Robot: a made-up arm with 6 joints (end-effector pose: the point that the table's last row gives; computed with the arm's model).
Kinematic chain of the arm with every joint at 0, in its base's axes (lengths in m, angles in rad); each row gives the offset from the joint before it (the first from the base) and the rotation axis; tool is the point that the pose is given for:
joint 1: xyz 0 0 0.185 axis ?
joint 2: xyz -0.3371 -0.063 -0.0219 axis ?
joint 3: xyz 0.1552 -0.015 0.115 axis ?
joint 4: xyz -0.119 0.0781 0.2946 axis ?
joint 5: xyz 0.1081 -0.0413 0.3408 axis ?
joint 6: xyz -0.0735 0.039 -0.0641 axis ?
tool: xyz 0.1 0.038 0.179
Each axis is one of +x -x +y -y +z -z.
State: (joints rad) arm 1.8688 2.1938 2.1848 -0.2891 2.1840 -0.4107
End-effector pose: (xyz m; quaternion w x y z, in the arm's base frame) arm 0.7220 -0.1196 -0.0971 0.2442 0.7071 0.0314 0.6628
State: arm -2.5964 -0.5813 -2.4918 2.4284 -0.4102 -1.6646
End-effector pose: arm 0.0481 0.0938 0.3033 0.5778 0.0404 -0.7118 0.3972
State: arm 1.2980 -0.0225 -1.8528 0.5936 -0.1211 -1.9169
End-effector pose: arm -0.2306 0.0467 0.5710 0.0525 -0.9518 0.0401 0.2994
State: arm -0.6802 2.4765 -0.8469 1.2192 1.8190 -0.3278
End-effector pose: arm -0.1930 0.3508 -0.1633 0.6750 -0.6431 0.3294 0.1491
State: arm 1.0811 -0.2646 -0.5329 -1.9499 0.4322 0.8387
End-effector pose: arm -0.1356 0.6306 0.4228 0.2280 -0.7507 -0.6076 -0.1240
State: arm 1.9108 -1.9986 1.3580 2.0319 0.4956 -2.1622
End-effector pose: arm -0.1791 0.3909 -0.0145 0.4855 -0.0640 0.8604 0.1410
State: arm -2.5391 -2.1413 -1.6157 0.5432 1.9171 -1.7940
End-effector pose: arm 0.3706 0.3707 -0.1030 0.6549 -0.0946 -0.5798 -0.4753
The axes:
joint 1: -z
joint 2: -x
joint 3: +z
joint 4: +y
joint 5: +z
joint 6: -y

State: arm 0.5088 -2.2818 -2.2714 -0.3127 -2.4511 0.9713
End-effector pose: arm -0.4611 -0.5696 -0.5044 0.0267 0.5737 -0.8146 0.0816
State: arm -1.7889 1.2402 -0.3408 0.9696 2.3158 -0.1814
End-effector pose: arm -0.5240 -0.0552 0.4409 0.0406 0.4280 -0.3898 -0.8144
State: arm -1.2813 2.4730 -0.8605 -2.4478 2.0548 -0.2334
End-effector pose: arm 0.1406 -0.4573 -0.1075 0.7000 0.5023 0.3087 0.4030
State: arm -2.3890 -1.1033 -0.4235 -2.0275 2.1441 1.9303
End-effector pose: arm 0.8499 -0.1414 0.3346 0.4806 -0.7282 0.4111 -0.2643
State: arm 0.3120 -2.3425 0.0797 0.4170 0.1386 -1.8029
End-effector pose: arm -0.2376 -0.4251 -0.0782 0.3740 0.4145 0.2196 0.8001
